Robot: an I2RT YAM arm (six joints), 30 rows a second.
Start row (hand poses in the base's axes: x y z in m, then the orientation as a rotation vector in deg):
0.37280 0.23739 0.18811 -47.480 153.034 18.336
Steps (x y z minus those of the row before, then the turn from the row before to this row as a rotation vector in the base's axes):
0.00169 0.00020 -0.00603 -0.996 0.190 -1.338
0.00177 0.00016 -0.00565 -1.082 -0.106 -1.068
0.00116 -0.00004 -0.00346 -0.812 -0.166 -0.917
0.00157 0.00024 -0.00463 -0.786 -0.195 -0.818
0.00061 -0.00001 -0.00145 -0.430 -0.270 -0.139
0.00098 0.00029 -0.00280 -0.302 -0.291 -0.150
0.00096 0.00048 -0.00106 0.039 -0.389 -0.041
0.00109 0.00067 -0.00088 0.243 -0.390 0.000
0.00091 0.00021 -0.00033 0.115 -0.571 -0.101
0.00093 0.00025 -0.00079 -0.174 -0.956 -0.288
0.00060 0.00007 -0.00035 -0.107 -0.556 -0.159
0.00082 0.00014 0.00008 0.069 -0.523 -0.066
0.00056 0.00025 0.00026 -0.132 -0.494 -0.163
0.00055 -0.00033 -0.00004 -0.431 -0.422 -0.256
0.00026 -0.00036 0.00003 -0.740 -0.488 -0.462
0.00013 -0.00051 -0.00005 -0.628 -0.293 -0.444
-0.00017 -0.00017 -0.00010 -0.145 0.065 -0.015
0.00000 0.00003 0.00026 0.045 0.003 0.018
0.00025 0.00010 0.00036 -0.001 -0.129 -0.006
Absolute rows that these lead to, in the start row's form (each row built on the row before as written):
0.37449 0.23759 0.18208 -45.960 154.013 16.798
0.37626 0.23775 0.17643 -44.804 154.634 15.063
0.37742 0.23771 0.17297 -43.767 155.039 13.692
0.37899 0.23795 0.16834 -42.851 155.362 12.365
0.37960 0.23794 0.16689 -42.757 155.282 11.641
0.38058 0.23823 0.16409 -42.610 155.145 11.078
0.38154 0.23871 0.16303 -42.504 154.780 10.956
0.38263 0.23938 0.16215 -42.395 154.342 11.116
0.38354 0.23959 0.16182 -42.169 153.802 11.005
0.38447 0.23984 0.16103 -41.741 153.039 10.305
0.38507 0.23991 0.16068 -41.505 152.593 9.895
0.38589 0.24005 0.16076 -41.343 152.100 9.756
0.38645 0.24030 0.16102 -41.118 151.719 9.339
0.38700 0.23997 0.16098 -40.873 151.512 8.535
0.38726 0.23961 0.16101 -40.446 151.381 7.244
0.38739 0.23910 0.16096 -40.027 151.394 6.182
0.38722 0.23893 0.16086 -40.063 151.494 6.012
0.38722 0.23896 0.16112 -40.073 151.481 6.077
0.38747 0.23906 0.16148 -40.049 151.360 6.025

